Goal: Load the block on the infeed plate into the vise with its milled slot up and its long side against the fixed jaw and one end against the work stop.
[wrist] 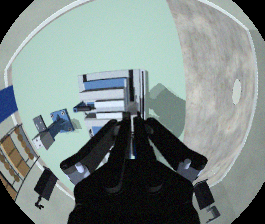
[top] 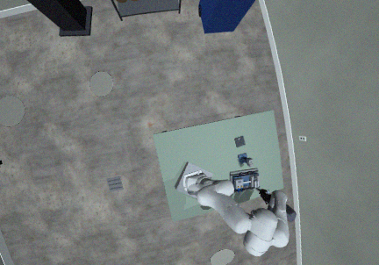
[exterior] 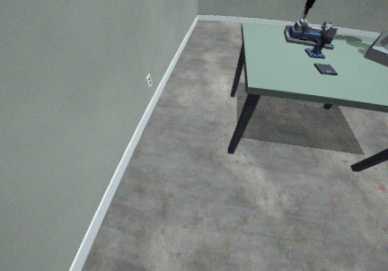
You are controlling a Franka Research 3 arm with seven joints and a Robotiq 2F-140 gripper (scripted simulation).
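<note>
Right now my hand is 5 cm to the right of the part and 4 cm above it. From my hand the other things lie so: vise 8 cm behind, 6 cm to the left, 10 cm below.
</note>
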